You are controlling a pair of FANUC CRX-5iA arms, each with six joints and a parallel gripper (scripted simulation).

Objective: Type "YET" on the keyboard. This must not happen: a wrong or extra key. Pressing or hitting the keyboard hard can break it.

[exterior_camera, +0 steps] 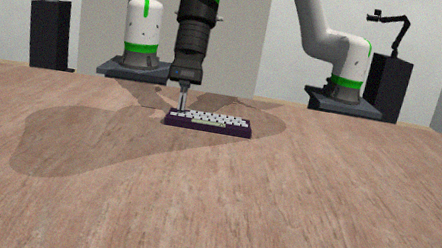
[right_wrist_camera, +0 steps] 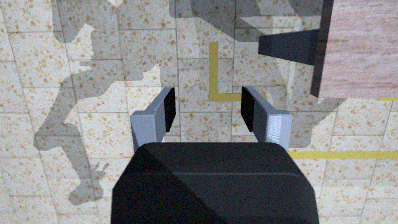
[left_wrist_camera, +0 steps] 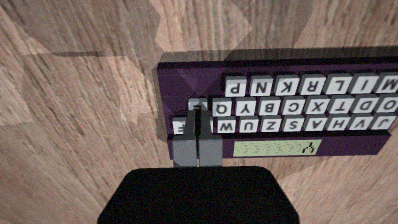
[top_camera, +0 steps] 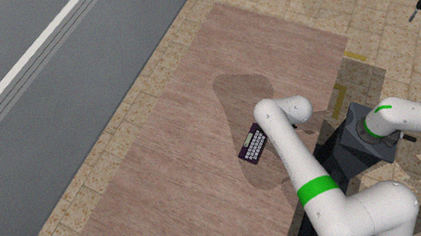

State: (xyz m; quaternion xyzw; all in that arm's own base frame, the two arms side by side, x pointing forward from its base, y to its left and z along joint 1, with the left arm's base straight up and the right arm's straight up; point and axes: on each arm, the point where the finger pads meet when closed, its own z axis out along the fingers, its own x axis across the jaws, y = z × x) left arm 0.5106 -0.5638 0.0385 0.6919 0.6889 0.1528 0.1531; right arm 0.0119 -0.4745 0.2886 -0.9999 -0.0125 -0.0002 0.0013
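Right now the key is 2 cm ahead of my left hand, 10 cm to the left of it and 2 cm below it.
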